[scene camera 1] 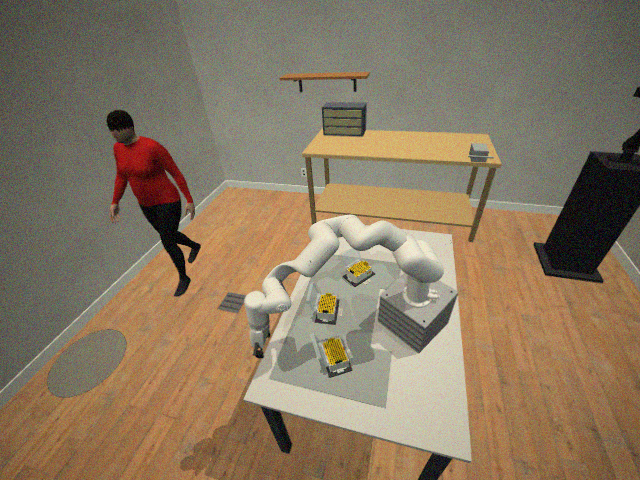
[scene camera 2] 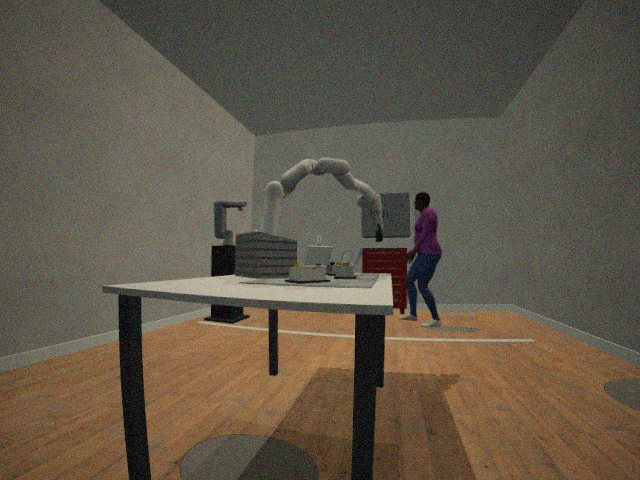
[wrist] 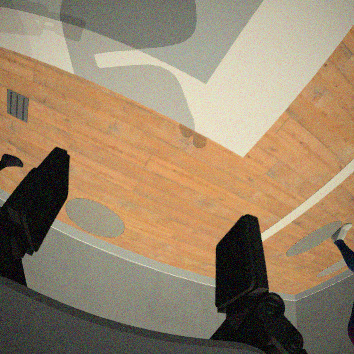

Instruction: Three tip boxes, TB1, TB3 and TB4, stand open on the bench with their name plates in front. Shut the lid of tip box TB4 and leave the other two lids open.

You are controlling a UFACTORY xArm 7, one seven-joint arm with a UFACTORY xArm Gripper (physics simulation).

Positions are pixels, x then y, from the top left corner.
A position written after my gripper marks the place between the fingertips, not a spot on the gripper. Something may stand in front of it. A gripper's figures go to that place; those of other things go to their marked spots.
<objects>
My gripper point(wrist: 150, 203) is 11 cm from the lens. A grey mat point(wrist: 195, 44): 28 cm from the lens.
</objects>
